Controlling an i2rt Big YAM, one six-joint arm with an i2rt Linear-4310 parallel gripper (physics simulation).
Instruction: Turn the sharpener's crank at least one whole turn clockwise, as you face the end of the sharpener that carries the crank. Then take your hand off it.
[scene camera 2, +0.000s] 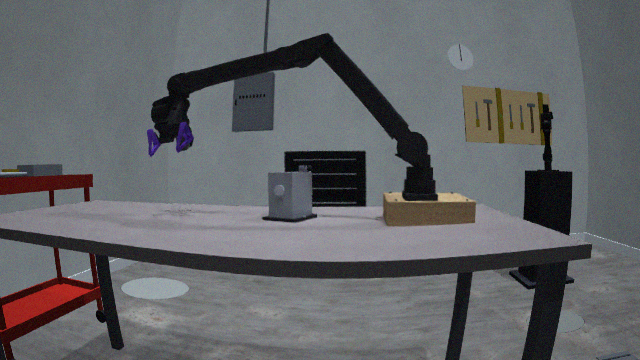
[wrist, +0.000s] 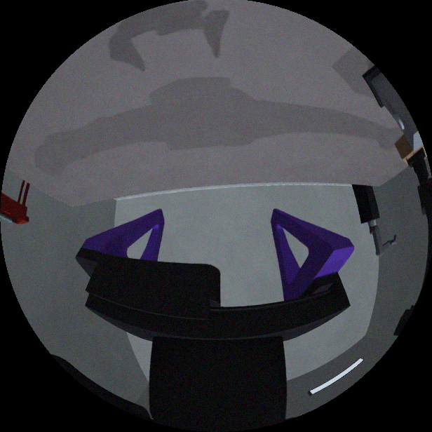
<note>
I see my gripper (scene camera 2: 163, 153) and a sharpener (scene camera 2: 289, 193).
My gripper also shows in the wrist view (wrist: 217, 214).
</note>
